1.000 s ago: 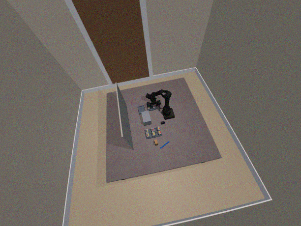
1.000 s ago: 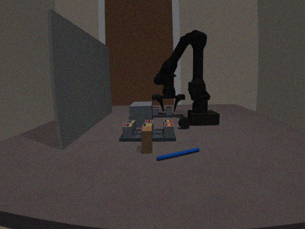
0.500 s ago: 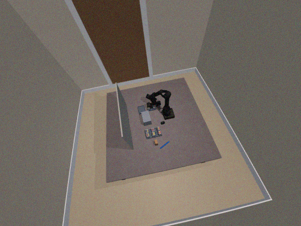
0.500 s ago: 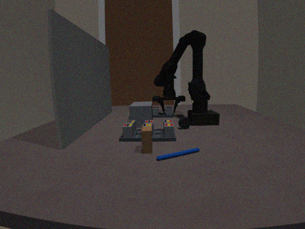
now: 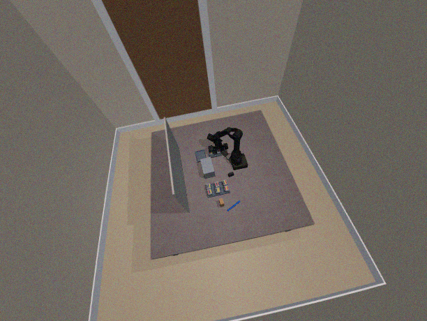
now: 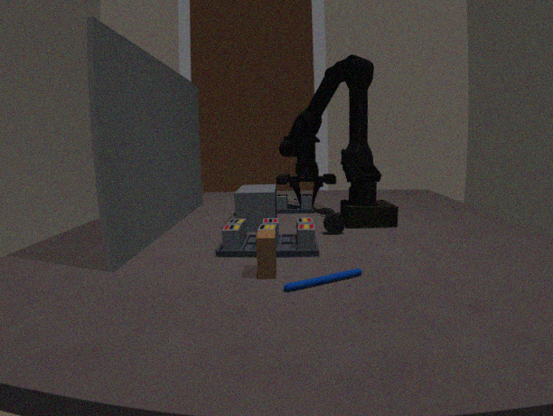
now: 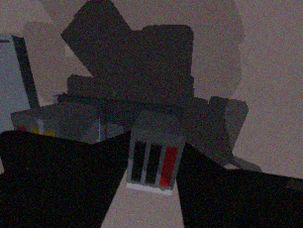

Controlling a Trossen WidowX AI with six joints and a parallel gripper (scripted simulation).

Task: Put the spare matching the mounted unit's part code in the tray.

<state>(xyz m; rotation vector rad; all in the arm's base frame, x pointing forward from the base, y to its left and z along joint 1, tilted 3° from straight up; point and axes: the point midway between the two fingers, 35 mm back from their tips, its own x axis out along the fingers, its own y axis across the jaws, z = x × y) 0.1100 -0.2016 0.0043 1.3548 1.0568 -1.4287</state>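
Now: gripper tip 180 mm short of the flat grey plate, 50 mm to the left of it and 10 mm above it. Also, from my gripper tip: mounted unit 170 mm ahead, 140 mm to the left, 30 mm above; then blue stick 540 mm to the left, 100 mm ahead, 10 mm below; then tall dark panel 410 mm ahead, 210 mm above, 100 mm to the left.
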